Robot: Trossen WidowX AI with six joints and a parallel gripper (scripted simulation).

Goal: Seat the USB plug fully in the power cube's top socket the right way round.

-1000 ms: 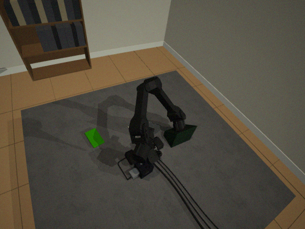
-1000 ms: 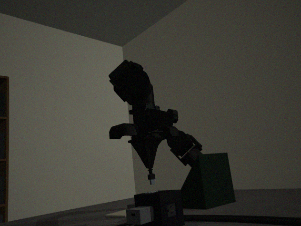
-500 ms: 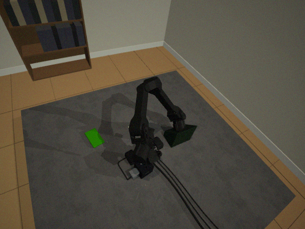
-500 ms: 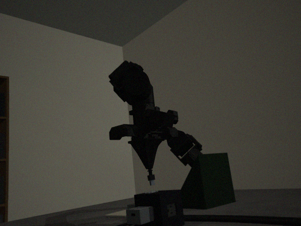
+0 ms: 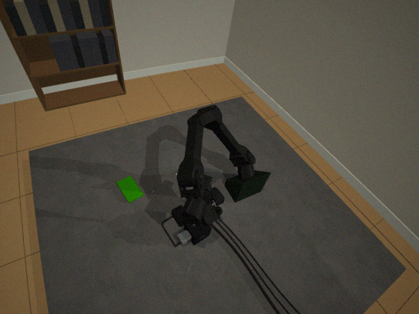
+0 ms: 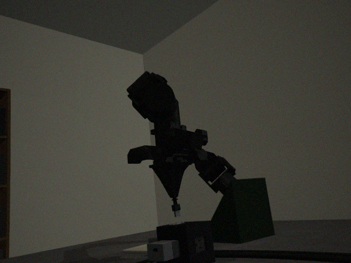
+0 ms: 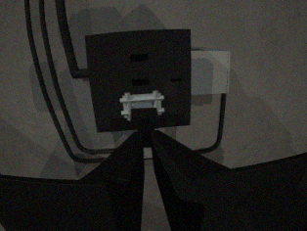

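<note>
Right now my gripper tip is 20 mm above the dark USB plug. Also, from my gripper tip: green flat block: 180 mm ahead, 290 mm to the right, 120 mm below; white flat tile: 90 mm behind, 250 mm to the right, 120 mm below.
</note>
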